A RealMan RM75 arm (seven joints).
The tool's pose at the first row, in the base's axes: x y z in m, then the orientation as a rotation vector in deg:
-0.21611, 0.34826, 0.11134, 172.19, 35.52, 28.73
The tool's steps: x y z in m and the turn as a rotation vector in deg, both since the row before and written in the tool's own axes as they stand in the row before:
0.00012, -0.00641, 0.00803, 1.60, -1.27, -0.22
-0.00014, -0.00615, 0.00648, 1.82, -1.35, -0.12
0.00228, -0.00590, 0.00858, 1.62, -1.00, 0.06
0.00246, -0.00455, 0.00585, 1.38, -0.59, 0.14
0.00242, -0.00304, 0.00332, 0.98, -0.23, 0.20
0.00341, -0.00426, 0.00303, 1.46, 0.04, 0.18
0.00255, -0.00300, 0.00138, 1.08, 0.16, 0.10
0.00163, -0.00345, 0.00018, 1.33, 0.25, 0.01
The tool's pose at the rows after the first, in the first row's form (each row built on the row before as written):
-0.21589, 0.35447, 0.10316, 173.65, 36.47, 26.50
-0.21656, 0.36038, 0.09649, -173.63, -37.00, -23.83
-0.21474, 0.36728, 0.08857, -172.51, -36.97, -21.62
-0.21309, 0.37293, 0.08344, -171.46, -36.79, -20.15
-0.21150, 0.37702, 0.08081, -170.66, -36.49, -19.38
-0.20962, 0.38261, 0.07877, -169.30, -36.18, -18.82
-0.20833, 0.38653, 0.07818, -168.24, -35.99, -18.60
-0.20828, 0.39032, 0.07864, -166.89, -35.91, -18.42

